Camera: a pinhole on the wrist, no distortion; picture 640 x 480 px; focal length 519.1 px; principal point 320.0 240.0 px. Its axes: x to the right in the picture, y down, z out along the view. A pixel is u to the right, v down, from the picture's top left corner.
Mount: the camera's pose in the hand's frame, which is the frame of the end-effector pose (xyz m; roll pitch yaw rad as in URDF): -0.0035 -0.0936 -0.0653 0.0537 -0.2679 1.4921
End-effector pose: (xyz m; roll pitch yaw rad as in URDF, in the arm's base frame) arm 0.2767 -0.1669 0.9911 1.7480 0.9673 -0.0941
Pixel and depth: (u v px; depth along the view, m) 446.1 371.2 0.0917
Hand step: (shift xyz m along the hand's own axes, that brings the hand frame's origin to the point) -0.0219 -0.0952 0.0301
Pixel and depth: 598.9 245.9 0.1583
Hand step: 0.0063 -0.0541 0.1097
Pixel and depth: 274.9 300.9 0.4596
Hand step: -0.0452 -0.2516 0.3695
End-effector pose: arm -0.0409 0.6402 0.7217 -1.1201 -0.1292 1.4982
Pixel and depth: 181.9 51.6 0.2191
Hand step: 0.0785 -0.2134 0.1261
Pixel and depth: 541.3 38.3 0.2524
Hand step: 0.1107 -0.0640 0.2012
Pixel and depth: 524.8 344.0 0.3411
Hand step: -0.0502 -0.0512 0.3023
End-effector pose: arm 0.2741 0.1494 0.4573 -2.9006 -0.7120 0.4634
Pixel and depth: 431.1 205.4 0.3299
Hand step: 0.0346 -0.1155 0.2699
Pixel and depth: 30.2 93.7 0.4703
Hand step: 0.1241 -0.4804 0.3112
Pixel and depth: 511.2 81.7 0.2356
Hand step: 0.0824 -0.0779 0.1808
